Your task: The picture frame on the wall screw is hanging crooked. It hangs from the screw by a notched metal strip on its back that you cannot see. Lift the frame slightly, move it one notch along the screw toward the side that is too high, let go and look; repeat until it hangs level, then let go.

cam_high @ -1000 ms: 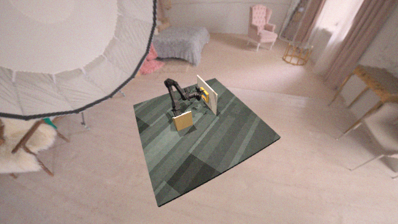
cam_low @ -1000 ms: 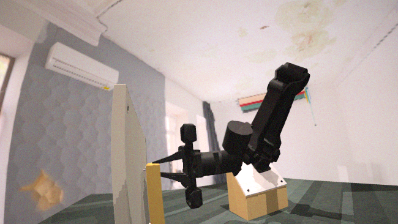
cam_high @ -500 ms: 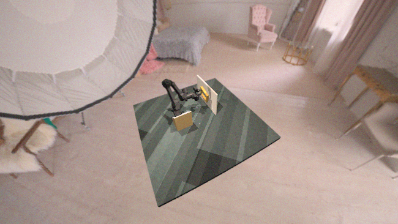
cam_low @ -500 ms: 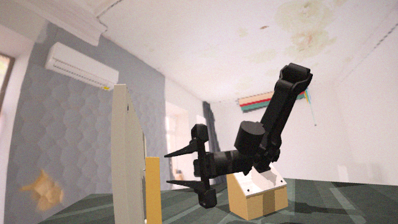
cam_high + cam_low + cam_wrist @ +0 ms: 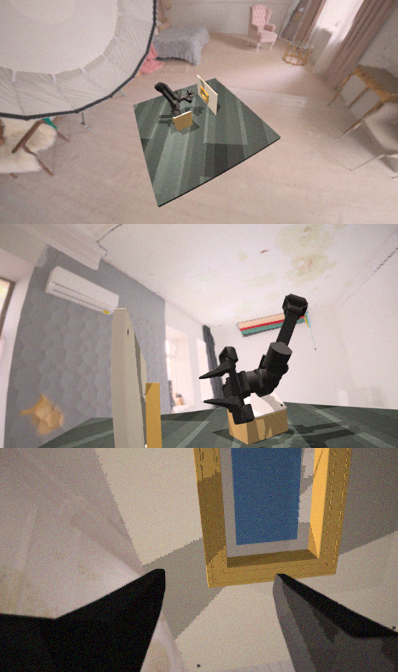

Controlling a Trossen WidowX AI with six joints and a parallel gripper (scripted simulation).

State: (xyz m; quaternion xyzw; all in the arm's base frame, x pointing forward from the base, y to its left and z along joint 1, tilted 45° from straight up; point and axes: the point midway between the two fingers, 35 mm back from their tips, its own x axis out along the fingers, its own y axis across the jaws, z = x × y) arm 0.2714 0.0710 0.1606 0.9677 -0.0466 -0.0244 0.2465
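Right now my gripper tip is 120 mm short of the picture frame, 20 mm to the left of it and 50 mm above it. From my gripper tip the other things lie so: wall panel (130 mm ahead, 20 mm to the right, 60 mm below).
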